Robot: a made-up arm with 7 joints. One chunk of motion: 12 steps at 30 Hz.
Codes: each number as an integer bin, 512 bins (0 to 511) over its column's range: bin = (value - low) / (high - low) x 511, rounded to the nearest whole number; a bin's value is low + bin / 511 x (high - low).
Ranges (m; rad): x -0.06..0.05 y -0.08..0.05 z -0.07..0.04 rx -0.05..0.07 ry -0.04..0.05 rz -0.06..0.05
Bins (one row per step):
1: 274 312 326 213 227 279
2: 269 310 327 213 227 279
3: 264 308 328 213 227 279
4: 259 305 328 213 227 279
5: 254 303 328 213 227 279
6: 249 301 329 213 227 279
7: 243 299 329 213 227 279
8: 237 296 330 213 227 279
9: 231 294 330 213 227 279
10: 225 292 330 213 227 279
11: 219 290 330 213 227 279
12: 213 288 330 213 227 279
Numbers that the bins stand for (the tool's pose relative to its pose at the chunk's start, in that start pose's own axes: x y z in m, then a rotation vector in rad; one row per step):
1: -0.0010 -0.0006 0.0002 0.0000 0.0000 0.0001
2: -0.0021 -0.0011 0.0004 0.0000 0.0000 0.0001
3: -0.0032 -0.0016 0.0006 0.0000 0.0000 0.0001
4: -0.0042 -0.0024 0.0006 0.0000 0.0000 0.0001
5: -0.0053 -0.0029 0.0006 0.0000 0.0000 0.0001
6: -0.0064 -0.0034 0.0008 0.0000 0.0000 0.0001
7: -0.0077 -0.0039 0.0008 0.0000 0.0000 0.0001
8: -0.0090 -0.0047 0.0010 0.0000 0.0000 0.0001
9: -0.0103 -0.0052 0.0010 0.0000 0.0000 0.0001
10: -0.0116 -0.0057 0.0010 0.0000 0.0000 0.0001
11: -0.0129 -0.0062 0.0010 0.0000 0.0000 0.0001
12: -0.0141 -0.0067 0.0010 0.0000 0.0000 0.0001

